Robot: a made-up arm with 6 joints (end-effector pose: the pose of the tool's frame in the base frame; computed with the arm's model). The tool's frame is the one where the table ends.
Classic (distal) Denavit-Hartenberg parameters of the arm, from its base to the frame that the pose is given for. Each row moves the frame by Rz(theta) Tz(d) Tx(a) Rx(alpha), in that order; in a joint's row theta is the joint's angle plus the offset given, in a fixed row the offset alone. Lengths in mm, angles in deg.
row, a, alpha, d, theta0
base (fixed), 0, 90, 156, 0
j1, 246, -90, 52, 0
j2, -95, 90, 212, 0
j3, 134, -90, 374, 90
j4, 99, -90, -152, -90
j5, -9, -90, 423, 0
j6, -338, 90, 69, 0
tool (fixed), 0, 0, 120, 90
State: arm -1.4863 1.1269 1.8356 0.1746 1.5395 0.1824
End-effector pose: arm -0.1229 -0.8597 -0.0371 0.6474 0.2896 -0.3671 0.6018
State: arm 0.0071 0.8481 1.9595 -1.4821 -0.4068 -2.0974
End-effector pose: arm 0.5002 -0.4561 0.5643 0.7121 0.0896 -0.6918 0.0795
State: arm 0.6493 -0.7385 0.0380 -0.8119 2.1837 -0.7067
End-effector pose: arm -0.5895 -0.4273 0.1703 0.4310 -0.3413 -0.7593 0.3481
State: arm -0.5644 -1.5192 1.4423 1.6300 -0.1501 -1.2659
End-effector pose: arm 0.2474 0.0107 0.5503 0.5260 0.7028 -0.2769 0.3907
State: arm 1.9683 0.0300 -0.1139 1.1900 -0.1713 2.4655
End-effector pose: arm -1.0101 -0.0812 0.1643 0.4216 0.3288 -0.6851 0.4947
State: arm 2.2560 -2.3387 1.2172 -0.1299 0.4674 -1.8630
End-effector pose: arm -0.4143 0.3921 -0.0763 0.3237 0.1317 0.3048 -0.8860
